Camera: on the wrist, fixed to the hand. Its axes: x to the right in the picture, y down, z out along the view.
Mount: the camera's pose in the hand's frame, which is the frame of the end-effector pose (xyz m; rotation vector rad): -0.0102 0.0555 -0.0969 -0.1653 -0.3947 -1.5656
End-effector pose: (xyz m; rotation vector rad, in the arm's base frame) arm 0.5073 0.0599 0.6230 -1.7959 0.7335 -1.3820
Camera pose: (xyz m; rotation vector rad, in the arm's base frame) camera 0.4110 0.0164 0.5855 2.3470 0.9295 1.4169
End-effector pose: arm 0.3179 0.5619 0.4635 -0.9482 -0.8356 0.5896
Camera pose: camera 0.3879 0.5358 0.3799 -0.0923 -1.6701 -0.6925
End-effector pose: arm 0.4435 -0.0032 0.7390 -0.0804 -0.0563 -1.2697
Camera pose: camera 0.4933 0.0140 0.6400 -0.4977 -0.4134 -2.8045
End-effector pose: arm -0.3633 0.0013 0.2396 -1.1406 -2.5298 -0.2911
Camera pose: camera -0.2929 -0.0007 0.3269 -0.9150 2.6581 0.5434
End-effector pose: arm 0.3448 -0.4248 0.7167 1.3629 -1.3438 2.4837
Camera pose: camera 0.2637 -0.3901 0.6474 1.7763 -0.1201 1.0458
